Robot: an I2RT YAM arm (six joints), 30 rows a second.
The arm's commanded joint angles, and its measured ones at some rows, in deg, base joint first. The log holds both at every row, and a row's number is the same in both.
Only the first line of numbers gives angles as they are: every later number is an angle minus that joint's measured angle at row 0.
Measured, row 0: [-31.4, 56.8, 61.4, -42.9, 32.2, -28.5]
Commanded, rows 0 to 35: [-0.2, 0.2, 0.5, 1.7, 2.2, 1.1]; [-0.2, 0.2, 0.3, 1.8, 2.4, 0.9]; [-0.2, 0.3, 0.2, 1.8, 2.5, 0.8]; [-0.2, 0.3, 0.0, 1.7, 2.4, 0.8]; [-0.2, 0.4, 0.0, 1.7, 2.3, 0.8]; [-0.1, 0.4, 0.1, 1.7, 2.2, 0.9]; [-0.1, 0.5, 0.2, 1.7, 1.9, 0.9]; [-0.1, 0.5, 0.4, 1.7, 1.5, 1.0]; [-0.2, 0.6, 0.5, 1.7, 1.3, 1.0]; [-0.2, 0.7, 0.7, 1.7, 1.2, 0.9]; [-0.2, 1.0, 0.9, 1.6, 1.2, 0.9]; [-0.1, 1.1, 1.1, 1.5, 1.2, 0.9]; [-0.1, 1.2, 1.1, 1.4, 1.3, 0.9]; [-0.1, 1.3, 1.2, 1.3, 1.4, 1.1]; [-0.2, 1.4, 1.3, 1.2, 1.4, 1.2]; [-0.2, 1.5, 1.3, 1.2, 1.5, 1.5]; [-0.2, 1.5, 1.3, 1.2, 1.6, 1.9]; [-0.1, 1.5, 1.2, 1.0, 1.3, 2.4]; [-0.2, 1.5, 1.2, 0.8, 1.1, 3.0]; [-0.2, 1.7, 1.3, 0.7, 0.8, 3.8]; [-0.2, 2.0, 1.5, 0.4, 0.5, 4.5]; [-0.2, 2.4, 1.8, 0.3, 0.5, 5.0]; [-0.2, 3.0, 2.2, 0.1, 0.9, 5.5]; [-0.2, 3.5, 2.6, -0.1, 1.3, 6.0]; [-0.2, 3.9, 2.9, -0.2, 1.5, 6.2]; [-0.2, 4.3, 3.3, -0.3, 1.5, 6.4]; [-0.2, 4.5, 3.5, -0.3, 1.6, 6.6]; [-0.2, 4.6, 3.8, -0.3, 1.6, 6.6]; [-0.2, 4.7, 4.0, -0.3, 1.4, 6.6]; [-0.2, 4.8, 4.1, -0.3, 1.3, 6.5]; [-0.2, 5.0, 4.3, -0.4, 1.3, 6.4]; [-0.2, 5.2, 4.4, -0.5, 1.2, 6.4]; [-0.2, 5.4, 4.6, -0.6, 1.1, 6.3]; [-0.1, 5.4, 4.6, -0.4, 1.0, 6.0]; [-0.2, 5.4, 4.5, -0.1, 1.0, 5.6]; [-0.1, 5.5, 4.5, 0.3, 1.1, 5.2]
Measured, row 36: [-0.1, 5.3, 2.3, -1.0, 1.1, 5.1]
